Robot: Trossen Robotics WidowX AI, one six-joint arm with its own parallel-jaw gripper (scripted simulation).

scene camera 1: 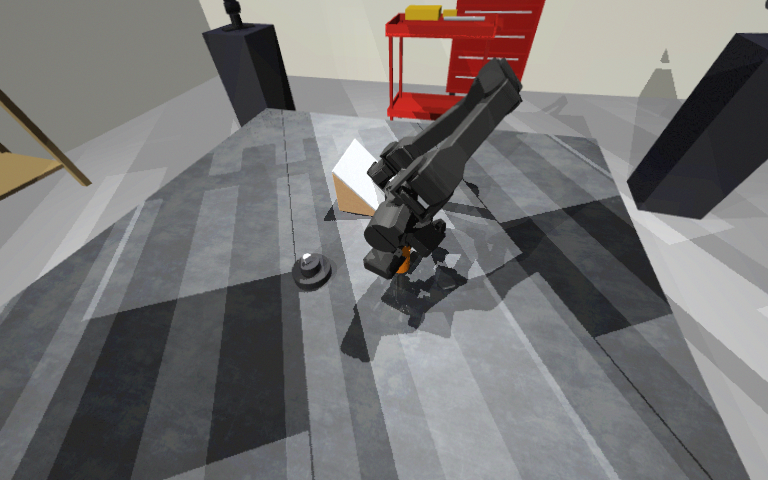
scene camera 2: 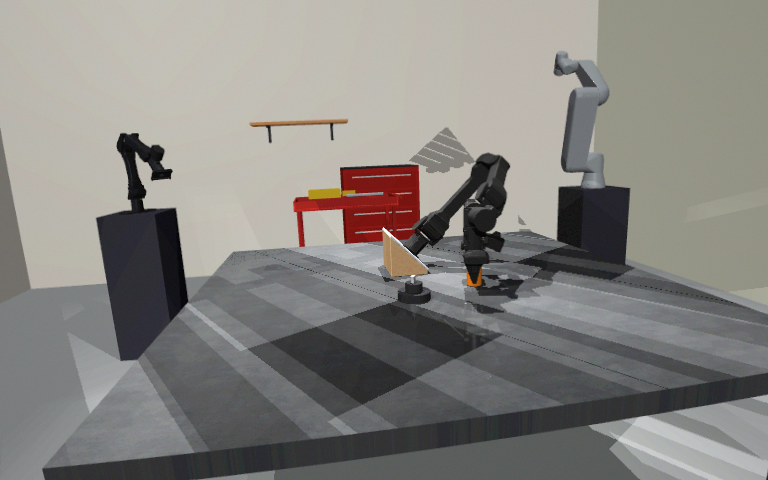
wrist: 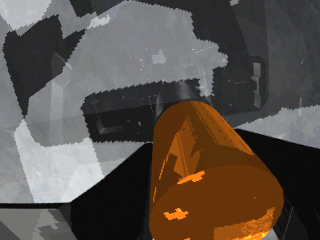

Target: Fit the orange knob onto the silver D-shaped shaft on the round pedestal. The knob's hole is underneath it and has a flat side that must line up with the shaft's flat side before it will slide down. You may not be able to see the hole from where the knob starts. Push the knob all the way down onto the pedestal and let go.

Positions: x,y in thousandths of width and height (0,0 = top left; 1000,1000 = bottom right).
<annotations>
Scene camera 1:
gripper: 521,549
round black pedestal: 406,566
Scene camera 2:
gripper: 617,586
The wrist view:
gripper: 602,602
orange knob: 636,723, held by the gripper
</annotations>
